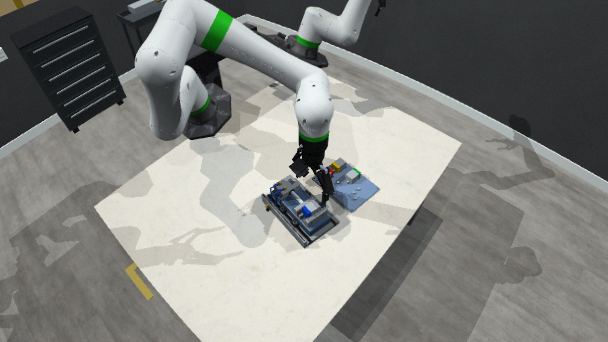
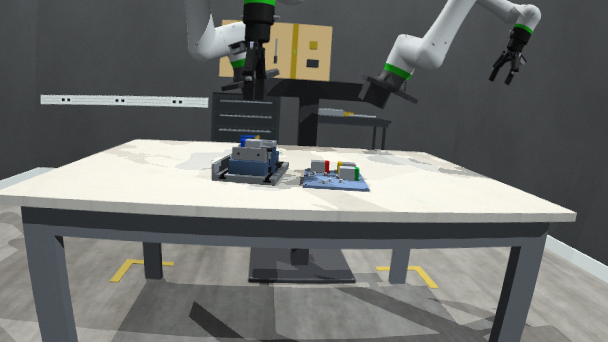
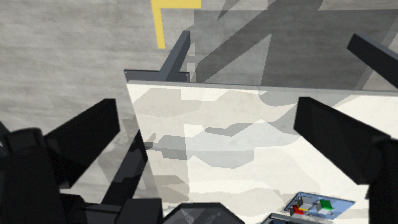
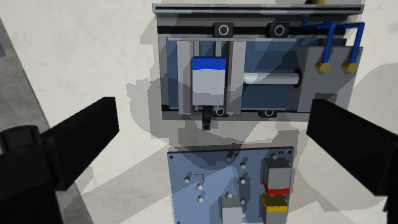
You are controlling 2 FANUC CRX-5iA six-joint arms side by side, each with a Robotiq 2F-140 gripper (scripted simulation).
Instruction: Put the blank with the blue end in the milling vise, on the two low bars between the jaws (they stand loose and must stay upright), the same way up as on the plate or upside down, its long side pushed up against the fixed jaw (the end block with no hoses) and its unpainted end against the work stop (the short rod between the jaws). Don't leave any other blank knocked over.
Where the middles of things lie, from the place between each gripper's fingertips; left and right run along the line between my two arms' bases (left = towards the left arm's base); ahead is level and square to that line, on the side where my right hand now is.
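Counted from my right hand [image 2: 253,99]: blue-ended blank [image 4: 208,72], 15 cm below; fixed jaw [image 4: 184,48], 17 cm below, 3 cm ahead; moving jaw [image 4: 235,58], 17 cm below, 1 cm to the left, 4 cm behind; blue plate [image 1: 343,194], 24 cm below, 26 cm to the left, 2 cm behind.
My left gripper: 410 mm above the blue plate, 870 mm to the left of it, 570 mm short of it. Counted from my left hand: blue-ended blank, 320 mm below, 590 mm ahead, 1130 mm to the right; moving jaw, 340 mm below, 550 mm ahead, 1120 mm to the right; fixed jaw, 340 mm below, 620 mm ahead, 1130 mm to the right.
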